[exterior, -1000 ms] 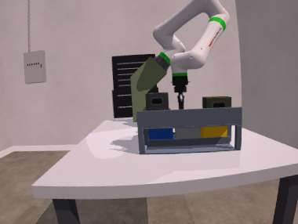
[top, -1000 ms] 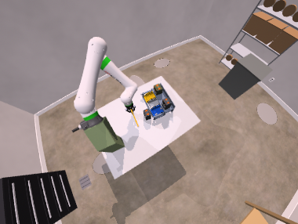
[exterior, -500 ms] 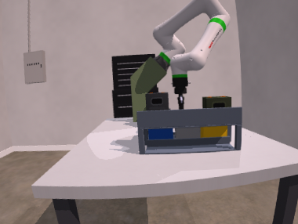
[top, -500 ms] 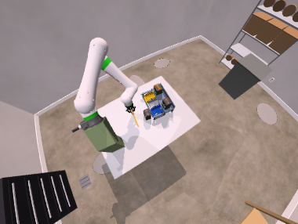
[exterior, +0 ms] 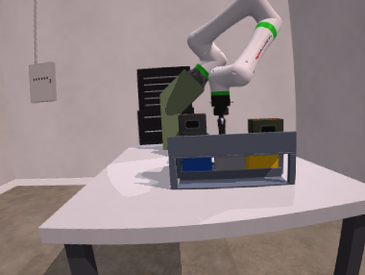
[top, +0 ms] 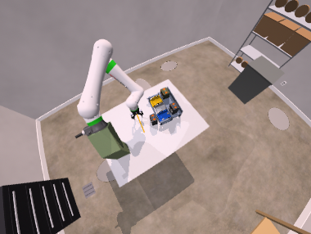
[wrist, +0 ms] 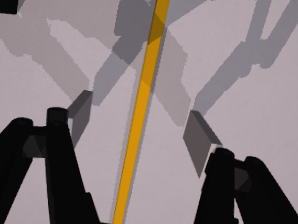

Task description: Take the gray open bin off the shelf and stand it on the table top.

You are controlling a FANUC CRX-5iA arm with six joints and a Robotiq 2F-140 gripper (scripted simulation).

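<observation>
The thin yellow strip lies 3 cm below my hand. Round my hand: gray open bin 30 cm ahead, 5 cm to the right; then dark box 13 cm ahead, 14 cm to the right, 3 cm above; then blue bin 28 cm ahead, 16 cm to the right.
</observation>
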